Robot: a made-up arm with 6 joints. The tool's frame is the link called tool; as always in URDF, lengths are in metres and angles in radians.
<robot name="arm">
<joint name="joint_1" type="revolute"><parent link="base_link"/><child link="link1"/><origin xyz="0.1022 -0.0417 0.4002" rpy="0.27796 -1.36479 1.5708"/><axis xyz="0 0 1"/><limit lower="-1.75" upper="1.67" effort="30" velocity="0.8"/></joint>
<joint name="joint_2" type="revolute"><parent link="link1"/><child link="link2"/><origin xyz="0.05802 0.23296 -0.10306" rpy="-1.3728 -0.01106 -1.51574"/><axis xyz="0 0 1"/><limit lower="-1.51" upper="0.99" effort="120" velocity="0.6"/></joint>
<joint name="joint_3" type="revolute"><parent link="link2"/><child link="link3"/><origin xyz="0.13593 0.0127 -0.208" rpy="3.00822 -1.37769 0"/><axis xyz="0 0 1"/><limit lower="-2.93" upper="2.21" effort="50" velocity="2.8"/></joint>
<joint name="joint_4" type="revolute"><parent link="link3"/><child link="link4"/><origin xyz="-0.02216 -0.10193 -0.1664" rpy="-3.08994 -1.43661 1.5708"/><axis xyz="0 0 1"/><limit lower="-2.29" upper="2.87" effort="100" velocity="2.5"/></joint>
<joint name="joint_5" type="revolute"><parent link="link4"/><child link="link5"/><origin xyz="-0.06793 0.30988 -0.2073" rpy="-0.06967 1.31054 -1.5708"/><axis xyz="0 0 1"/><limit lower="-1.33" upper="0.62" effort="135" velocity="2.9"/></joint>
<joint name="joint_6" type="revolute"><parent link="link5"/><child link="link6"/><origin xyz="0.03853 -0.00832 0.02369" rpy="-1.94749 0.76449 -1.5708"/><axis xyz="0 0 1"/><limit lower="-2.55" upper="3.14" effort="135" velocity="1.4"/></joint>
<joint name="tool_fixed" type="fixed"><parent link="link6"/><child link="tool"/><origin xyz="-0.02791 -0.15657 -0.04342" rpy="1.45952 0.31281 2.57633"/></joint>
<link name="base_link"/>
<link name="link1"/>
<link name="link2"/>
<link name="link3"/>
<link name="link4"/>
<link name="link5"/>
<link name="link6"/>
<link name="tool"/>
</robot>
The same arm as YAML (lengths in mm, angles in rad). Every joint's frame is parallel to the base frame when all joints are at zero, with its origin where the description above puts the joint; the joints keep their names.
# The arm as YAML. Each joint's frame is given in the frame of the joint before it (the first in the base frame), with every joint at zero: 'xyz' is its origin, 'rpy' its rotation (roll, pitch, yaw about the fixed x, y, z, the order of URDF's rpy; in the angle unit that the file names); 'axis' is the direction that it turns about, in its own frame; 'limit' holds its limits. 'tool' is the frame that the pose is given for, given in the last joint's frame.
units:
  length: mm
  angle: rad
joints:
  - name: joint_1
    type: revolute
    origin:
      xyz: [102.2, -41.7, 400.2]
      rpy: [0.0, 0.0, 0.0]
    axis: [0.274396, -0.941285, 0.196697]
    limit:
      lower: -1.75
      upper: 1.67
  - name: joint_2
    type: revolute
    origin:
      xyz: [-252.3, 46.3, 49.6]
      rpy: [0.0, 0.0, 0.0]
    axis: [0.0, 0.0, 1.0]
    limit:
      lower: -1.51
      upper: 0.99
  - name: joint_3
    type: revolute
    origin:
      xyz: [127.5, 48.8, -208.0]
      rpy: [0.0, 0.0, 0.0]
    axis: [0.972612, 0.133602, -0.190202]
    limit:
      lower: -2.93
      upper: 2.21
  - name: joint_4
    type: revolute
    origin:
      xyz: [-180.3, 77.5, 7.3]
      rpy: [0.0, 0.0, 0.0]
    axis: [0.0, -1.0, 0.0]
    limit:
      lower: -2.29
      upper: 2.87
  - name: joint_5
    type: revolute
    origin:
      xyz: [-9.4, 207.3, 317.1]
      rpy: [0.0, 0.0, 0.0]
    axis: [-0.110001, -0.256703, -0.96021]
    limit:
      lower: -1.33
      upper: 0.62
  - name: joint_6
    type: revolute
    origin:
      xyz: [-12.7, 31.0, -31.5]
      rpy: [0.0, 0.0, 0.0]
    axis: [0.237696, 0.971284, -0.0104]
    limit:
      lower: -2.55
      upper: 3.14
tool:
  origin:
    xyz: [-106.8, -19.9, -124.0]
    rpy: [-0.2108, 0.2657, -0.5676]

